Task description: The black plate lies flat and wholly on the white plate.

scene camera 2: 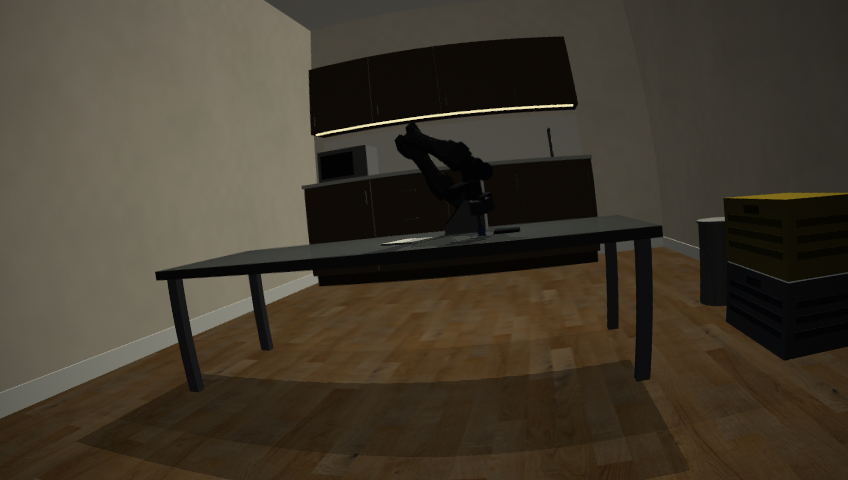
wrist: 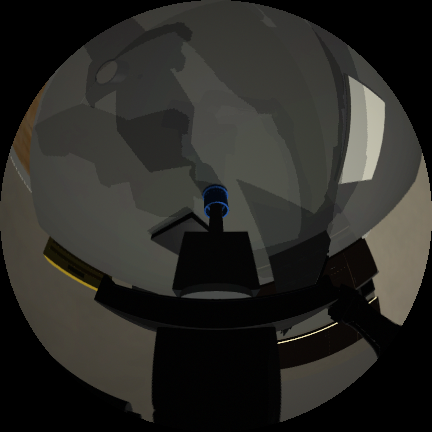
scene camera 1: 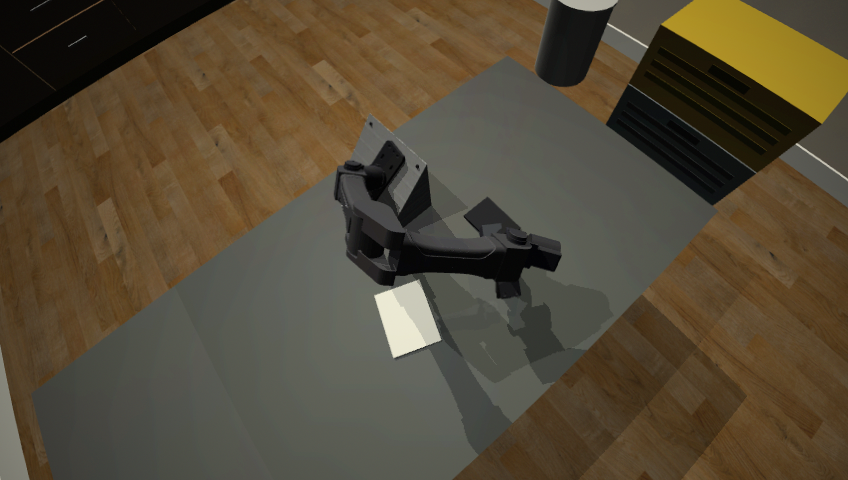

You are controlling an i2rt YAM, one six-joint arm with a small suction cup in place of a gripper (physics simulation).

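Pixels of known places: end effector, tool point: (wrist: 215, 193); arm's base, origin of the base link: (scene camera 2: 464, 204) (scene camera 1: 379, 177).
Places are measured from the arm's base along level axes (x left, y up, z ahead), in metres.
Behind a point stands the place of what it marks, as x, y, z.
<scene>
The black plate (scene camera 1: 489, 214) @(0.197, -0.097, 0.223) (scene camera 2: 508, 229) @(0.198, -0.097, 0.282) (wrist: 175, 235) @(0.193, -0.097, 0.291) lies flat on the grey table, beside the arm base and apart from the white plate; the arm and wrist parts hide some of it. The white plate (scene camera 1: 407, 321) @(-0.147, -0.101, 0.330) (scene camera 2: 407, 240) @(-0.147, -0.101, 0.321) (wrist: 365, 132) @(-0.131, -0.101, 0.332) lies flat on the table to the left of the forearm in scene camera 1, partly in shadow. My suction cup (scene camera 2: 480, 232) (wrist: 216, 199), with blue rings, points down close to the table next to the black plate, off its edge. It is shut, with suction on, and holds no plate. The arm hides the cup in scene camera 1.
The arm's slanted grey base bracket (scene camera 1: 416, 178) @(0.059, 0.054, 0.096) stands on the table (scene camera 1: 267, 368) @(-0.497, -0.107, 0.224) (scene camera 2: 333, 252) @(-0.351, -0.107, 0.494) behind the plates. A dark bin (scene camera 1: 571, 50) (scene camera 2: 711, 261) and stacked yellow and black crates (scene camera 1: 737, 65) (scene camera 2: 785, 237) stand on the floor beyond the table's right end.
</scene>
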